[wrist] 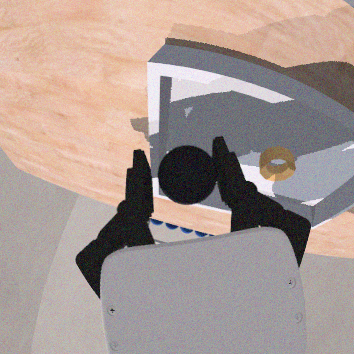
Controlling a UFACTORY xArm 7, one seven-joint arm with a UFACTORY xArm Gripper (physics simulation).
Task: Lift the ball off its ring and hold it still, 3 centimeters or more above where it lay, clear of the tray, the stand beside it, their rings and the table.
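Places are measured from the arm's base along level axes (x left, y back, z up), in centimetres.
Pixels of known places: gripper, fingertip midpoint: (179, 154).
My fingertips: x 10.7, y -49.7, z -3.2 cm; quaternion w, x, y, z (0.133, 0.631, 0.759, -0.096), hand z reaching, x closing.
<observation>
Behind a point stands the place of what it marks.
A black ball (187, 175) {y -48.8, x 9.5, z -0.7 cm} shows between my two fingers, over the near left corner of the grey-walled tray (220, 62) {y -48.3, x 3.0, z -3.1 cm}. My gripper (179, 154) {y -49.7, x 10.7, z -3.2 cm} is partly open around it. The right finger meets the ball's right edge in this view, while a narrow gap shows between the left finger and the ball. What lies under the ball is hidden, so I cannot tell its height or see its ring. An orange-brown ring (265, 164) {y -43.1, x 9.7, z -3.3 cm} sits in the tray, right of the right finger. I cannot make out the stand.
The tray's left wall (165, 107) {y -50.9, x 6.6, z -3.3 cm} rises close beside the ball. The wooden table (75, 90) {y -58.6, x 6.8, z -4.5 cm} extends left and behind the tray, and its near edge passes below the fingers. Several blue round things (171, 225) in a row show between the finger bases, partly hidden by the gripper body.
</observation>
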